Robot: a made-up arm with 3 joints.
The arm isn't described. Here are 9 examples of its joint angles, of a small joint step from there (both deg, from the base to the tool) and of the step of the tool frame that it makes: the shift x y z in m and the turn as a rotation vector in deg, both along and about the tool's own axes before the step.
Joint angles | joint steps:
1: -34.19 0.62 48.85 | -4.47 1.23 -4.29
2: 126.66 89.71 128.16 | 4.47 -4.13 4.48
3: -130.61 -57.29 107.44 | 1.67 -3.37 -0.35
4: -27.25 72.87 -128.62 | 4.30 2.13 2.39
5: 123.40 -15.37 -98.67 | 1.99 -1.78 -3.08
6: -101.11 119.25 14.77 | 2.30 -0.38 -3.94
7: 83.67 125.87 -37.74 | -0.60 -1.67 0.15
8: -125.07 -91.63 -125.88 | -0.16 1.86 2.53
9: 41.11 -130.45 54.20 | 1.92 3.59 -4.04
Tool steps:
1: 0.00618 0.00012 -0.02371 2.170 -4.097 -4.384
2: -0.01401 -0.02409 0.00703 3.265 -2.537 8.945
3: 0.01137 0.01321 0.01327 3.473 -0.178 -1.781
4: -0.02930 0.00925 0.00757 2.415 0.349 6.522
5: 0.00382 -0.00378 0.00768 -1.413 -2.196 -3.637
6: 0.01330 0.00606 -0.00328 1.174 0.123 -1.929
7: -0.00307 -0.00485 0.00276 -1.293 1.111 -0.341
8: -0.00605 0.00182 0.00111 1.532 1.055 2.690
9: 0.01669 0.00950 -0.01539 -2.101 -3.150 -5.538
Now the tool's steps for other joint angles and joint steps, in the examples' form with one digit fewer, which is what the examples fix.
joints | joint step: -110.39 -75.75 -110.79 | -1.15 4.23 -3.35
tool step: 0.0016 0.0167 0.0013 3.79 1.92 -2.24
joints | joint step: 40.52 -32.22 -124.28 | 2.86 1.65 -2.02
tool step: 0.0032 -0.0033 0.0133 2.76 -1.04 -3.51
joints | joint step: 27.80 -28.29 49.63 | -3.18 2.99 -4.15
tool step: 0.0100 -0.0111 -0.0210 -0.29 -4.11 -2.71
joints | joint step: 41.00 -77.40 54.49 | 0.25 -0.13 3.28
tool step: -0.0044 -0.0010 0.0006 0.08 0.12 3.04
